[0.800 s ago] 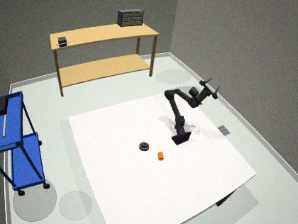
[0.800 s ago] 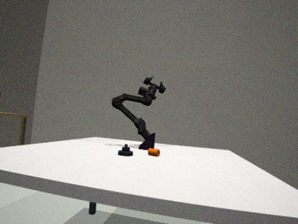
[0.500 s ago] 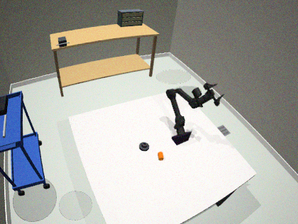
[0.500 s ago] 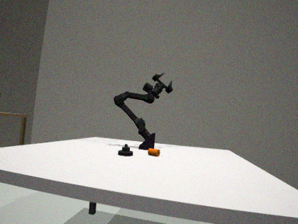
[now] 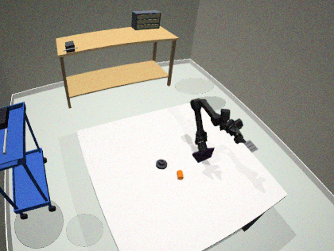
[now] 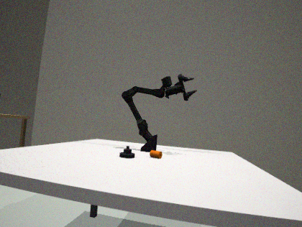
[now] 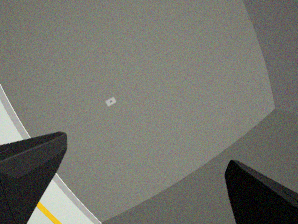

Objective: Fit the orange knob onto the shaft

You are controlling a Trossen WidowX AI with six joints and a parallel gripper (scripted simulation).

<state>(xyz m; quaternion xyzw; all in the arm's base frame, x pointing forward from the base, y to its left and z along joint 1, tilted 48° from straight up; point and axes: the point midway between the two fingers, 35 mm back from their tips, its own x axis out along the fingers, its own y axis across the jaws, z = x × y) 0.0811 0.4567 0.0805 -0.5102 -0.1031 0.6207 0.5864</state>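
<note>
Now: the orange knob 47 cm below my gripper tip, 23 cm to the right of it and 21 cm ahead of it. Also, from my gripper tip: dark round pedestal 46 cm below, 38 cm to the right, 26 cm ahead.
</note>
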